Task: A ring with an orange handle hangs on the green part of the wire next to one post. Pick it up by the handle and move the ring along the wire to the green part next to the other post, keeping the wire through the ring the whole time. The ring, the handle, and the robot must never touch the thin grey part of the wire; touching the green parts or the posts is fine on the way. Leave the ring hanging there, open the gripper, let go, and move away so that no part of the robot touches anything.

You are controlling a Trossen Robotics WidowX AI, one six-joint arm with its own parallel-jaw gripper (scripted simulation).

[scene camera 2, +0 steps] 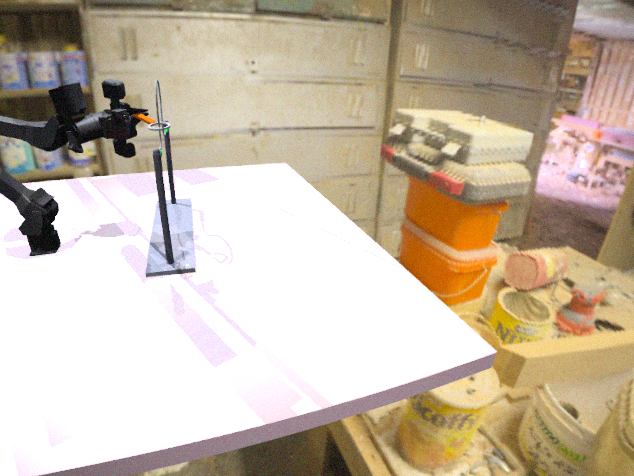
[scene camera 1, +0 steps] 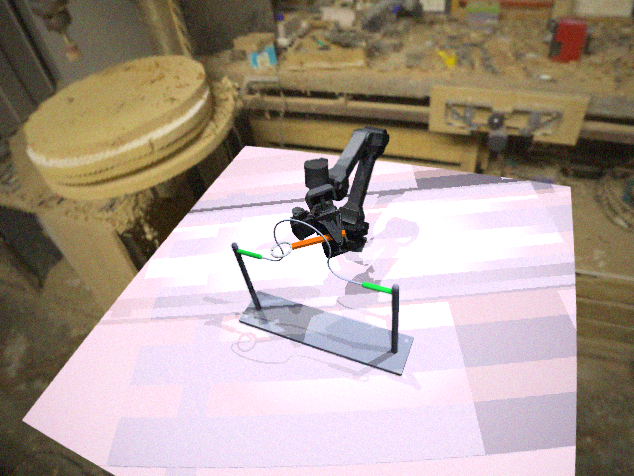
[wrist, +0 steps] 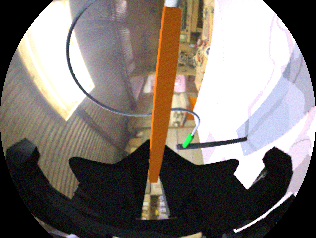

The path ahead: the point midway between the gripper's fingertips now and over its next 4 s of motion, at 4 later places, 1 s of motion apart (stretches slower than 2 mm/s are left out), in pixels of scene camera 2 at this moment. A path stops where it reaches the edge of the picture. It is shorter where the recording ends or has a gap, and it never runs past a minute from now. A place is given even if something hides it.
The gripper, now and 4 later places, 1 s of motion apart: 147, 111; 146, 103; 147, 114; 147, 124; 147, 132
